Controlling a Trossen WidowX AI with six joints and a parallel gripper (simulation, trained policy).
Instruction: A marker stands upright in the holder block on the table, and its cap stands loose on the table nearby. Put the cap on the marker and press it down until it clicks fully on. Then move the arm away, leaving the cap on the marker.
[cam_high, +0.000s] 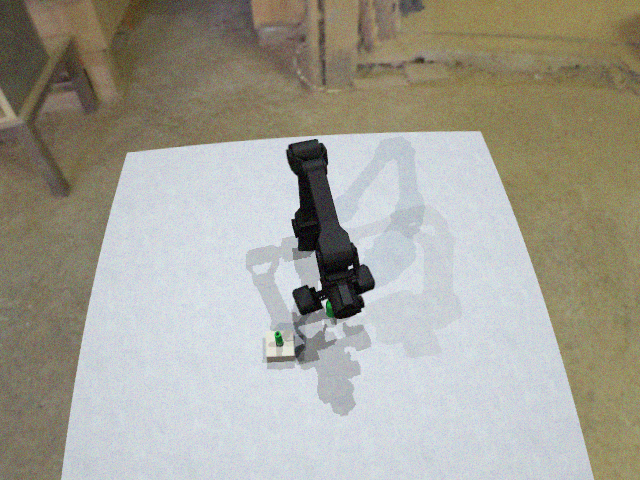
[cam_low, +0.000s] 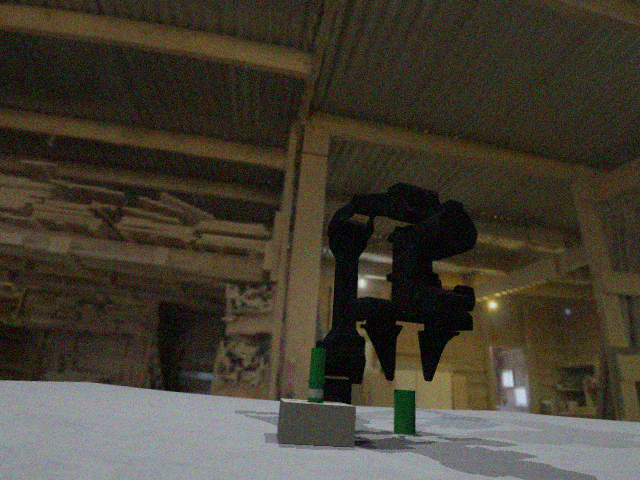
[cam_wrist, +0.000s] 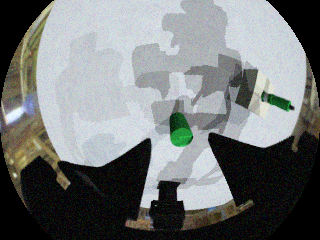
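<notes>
My gripper tip is now 1 cm past the green cap and 4 cm above it. Round my gripper tip: holder block (9 cm ahead, 14 cm to the right, 5 cm below).
</notes>
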